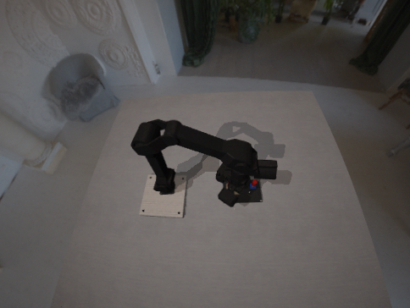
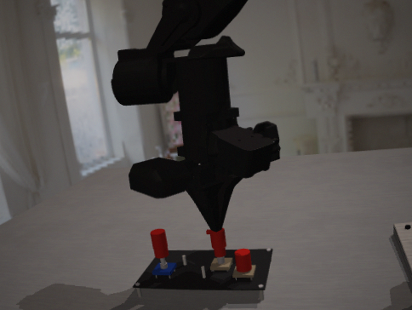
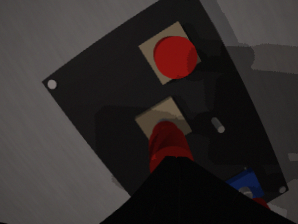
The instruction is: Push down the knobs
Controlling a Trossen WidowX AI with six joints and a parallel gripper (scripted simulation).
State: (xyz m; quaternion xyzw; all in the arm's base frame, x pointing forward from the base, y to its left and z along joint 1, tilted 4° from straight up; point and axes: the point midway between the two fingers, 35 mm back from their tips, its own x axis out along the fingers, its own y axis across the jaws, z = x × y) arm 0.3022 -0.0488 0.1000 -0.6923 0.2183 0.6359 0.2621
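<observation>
Right now the tan potentiometer is 3 cm below my gripper tip. From my gripper tip the other things lie so: blue potentiometer: 7 cm ahead, 2 cm to the left, 2 cm below.
</observation>
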